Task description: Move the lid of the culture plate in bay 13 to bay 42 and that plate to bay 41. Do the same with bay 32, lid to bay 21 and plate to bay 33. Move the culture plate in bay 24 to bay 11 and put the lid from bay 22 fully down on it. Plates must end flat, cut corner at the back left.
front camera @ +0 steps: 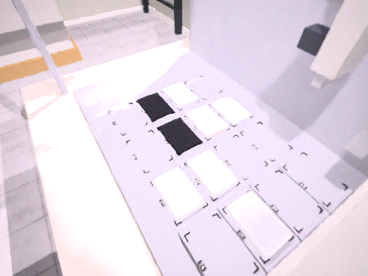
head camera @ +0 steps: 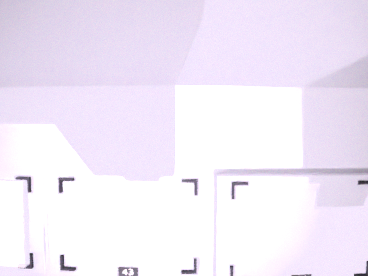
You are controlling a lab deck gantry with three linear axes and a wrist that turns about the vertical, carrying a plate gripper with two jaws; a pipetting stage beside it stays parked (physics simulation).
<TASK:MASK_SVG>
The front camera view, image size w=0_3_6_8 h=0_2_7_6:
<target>black lid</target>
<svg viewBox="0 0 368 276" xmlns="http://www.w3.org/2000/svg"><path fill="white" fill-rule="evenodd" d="M180 117L158 127L159 131L178 155L202 143L201 139Z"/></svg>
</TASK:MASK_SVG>
